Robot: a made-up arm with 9 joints. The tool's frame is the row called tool.
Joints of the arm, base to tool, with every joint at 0 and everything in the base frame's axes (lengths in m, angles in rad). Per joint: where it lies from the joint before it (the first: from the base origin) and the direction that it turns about. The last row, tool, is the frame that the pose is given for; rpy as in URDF.
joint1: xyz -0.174 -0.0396 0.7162 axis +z
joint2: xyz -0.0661 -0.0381 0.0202 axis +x
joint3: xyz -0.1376 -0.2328 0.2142 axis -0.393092 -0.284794 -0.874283
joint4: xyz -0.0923 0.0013 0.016 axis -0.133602 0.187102 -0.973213
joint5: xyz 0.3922 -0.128 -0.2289 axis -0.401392 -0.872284 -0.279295
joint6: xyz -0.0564 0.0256 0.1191 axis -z
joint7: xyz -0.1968 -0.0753 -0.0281 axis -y
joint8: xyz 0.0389 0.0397 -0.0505 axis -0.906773 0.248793 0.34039
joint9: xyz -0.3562 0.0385 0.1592 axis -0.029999 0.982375 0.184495
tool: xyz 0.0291 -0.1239 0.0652 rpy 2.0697 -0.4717 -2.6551
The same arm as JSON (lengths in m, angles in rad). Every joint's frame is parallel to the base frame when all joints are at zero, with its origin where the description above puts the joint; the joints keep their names.
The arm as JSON. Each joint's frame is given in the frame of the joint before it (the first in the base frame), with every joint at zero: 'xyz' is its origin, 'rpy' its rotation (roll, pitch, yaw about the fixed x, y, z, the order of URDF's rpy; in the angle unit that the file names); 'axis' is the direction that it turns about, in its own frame. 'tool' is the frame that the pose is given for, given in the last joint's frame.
{"units": {"length": "m", "angle": "rad"}, "joints": [{"name": "joint1", "type": "revolute", "origin": {"xyz": [-0.174, -0.0396, 0.7162], "rpy": [0.0, 0.0, 0.0]}, "axis": [0.0, 0.0, 1.0]}, {"name": "joint2", "type": "revolute", "origin": {"xyz": [-0.0661, -0.0381, 0.0202], "rpy": [0.0, 0.0, 0.0]}, "axis": [1.0, 0.0, 0.0]}, {"name": "joint3", "type": "revolute", "origin": {"xyz": [-0.1376, -0.2328, 0.2142], "rpy": [0.0, 0.0, 0.0]}, "axis": [-0.393092, -0.284794, -0.874283]}, {"name": "joint4", "type": "revolute", "origin": {"xyz": [-0.0923, 0.0013, 0.016], "rpy": [0.0, 0.0, 0.0]}, "axis": [-0.133602, 0.187102, -0.973213]}, {"name": "joint5", "type": "revolute", "origin": {"xyz": [0.3922, -0.128, -0.2289], "rpy": [0.0, 0.0, 0.0]}, "axis": [-0.401392, -0.872284, -0.279295]}, {"name": "joint6", "type": "revolute", "origin": {"xyz": [-0.0564, 0.0256, 0.1191], "rpy": [0.0, 0.0, 0.0]}, "axis": [0.0, 0.0, -1.0]}, {"name": "joint7", "type": "revolute", "origin": {"xyz": [-0.1968, -0.0753, -0.0281], "rpy": [0.0, 0.0, 0.0]}, "axis": [0.0, -1.0, 0.0]}, {"name": "joint8", "type": "revolute", "origin": {"xyz": [0.0389, 0.0397, -0.0505], "rpy": [0.0, 0.0, 0.0]}, "axis": [-0.906773, 0.248793, 0.34039]}, {"name": "joint9", "type": "revolute", "origin": {"xyz": [-0.3562, 0.0385, 0.1592], "rpy": [0.0, 0.0, 0.0]}, "axis": [-0.029999, 0.982375, 0.184495]}], "tool": {"origin": {"xyz": [0.0291, -0.1239, 0.0652], "rpy": [2.0697, -0.4717, -2.6551]}}}
